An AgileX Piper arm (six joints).
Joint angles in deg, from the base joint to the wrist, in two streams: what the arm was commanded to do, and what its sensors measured. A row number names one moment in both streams.
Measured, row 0:
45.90 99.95 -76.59 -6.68 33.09 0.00
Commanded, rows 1 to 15:
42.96 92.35 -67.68 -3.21 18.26 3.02
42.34 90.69 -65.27 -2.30 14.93 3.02
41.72 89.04 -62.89 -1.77 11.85 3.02
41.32 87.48 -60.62 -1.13 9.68 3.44
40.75 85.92 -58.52 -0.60 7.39 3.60
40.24 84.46 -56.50 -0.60 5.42 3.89
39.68 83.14 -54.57 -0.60 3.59 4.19
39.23 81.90 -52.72 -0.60 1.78 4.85
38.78 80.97 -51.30 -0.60 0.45 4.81
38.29 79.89 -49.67 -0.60 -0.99 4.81
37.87 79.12 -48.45 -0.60 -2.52 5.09
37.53 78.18 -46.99 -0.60 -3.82 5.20
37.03 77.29 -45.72 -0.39 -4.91 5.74
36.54 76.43 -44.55 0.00 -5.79 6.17
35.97 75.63 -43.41 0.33 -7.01 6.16
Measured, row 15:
37.89 79.23 -47.26 -1.07 0.62 4.97
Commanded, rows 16 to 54:
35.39 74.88 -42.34 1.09 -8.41 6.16
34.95 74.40 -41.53 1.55 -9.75 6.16
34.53 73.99 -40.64 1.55 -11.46 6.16
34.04 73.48 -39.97 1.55 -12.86 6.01
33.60 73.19 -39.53 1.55 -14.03 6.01
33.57 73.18 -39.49 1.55 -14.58 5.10
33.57 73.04 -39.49 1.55 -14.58 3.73
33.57 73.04 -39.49 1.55 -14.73 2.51
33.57 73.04 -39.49 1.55 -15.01 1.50
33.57 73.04 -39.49 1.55 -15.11 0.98
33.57 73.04 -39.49 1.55 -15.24 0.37
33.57 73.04 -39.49 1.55 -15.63 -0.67
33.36 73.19 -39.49 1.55 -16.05 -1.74
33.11 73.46 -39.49 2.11 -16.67 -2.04
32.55 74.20 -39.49 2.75 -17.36 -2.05
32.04 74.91 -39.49 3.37 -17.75 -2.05
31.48 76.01 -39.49 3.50 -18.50 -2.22
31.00 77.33 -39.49 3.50 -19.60 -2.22
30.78 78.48 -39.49 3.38 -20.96 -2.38
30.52 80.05 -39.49 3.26 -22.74 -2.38
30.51 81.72 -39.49 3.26 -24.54 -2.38
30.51 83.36 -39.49 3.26 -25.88 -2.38
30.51 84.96 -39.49 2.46 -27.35 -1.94
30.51 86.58 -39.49 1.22 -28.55 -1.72
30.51 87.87 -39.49 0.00 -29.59 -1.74
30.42 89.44 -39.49 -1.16 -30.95 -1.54
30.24 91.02 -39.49 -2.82 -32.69 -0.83
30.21 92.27 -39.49 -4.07 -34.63 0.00
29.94 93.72 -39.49 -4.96 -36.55 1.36
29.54 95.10 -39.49 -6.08 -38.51 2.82
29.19 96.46 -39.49 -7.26 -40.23 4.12
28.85 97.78 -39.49 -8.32 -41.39 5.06
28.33 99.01 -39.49 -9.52 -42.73 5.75
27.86 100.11 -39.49 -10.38 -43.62 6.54
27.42 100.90 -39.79 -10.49 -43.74 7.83
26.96 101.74 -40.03 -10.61 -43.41 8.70
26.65 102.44 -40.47 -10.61 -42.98 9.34
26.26 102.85 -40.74 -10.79 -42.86 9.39
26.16 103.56 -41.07 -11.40 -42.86 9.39
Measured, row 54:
27.49 101.99 -39.31 -9.64 -39.21 7.61
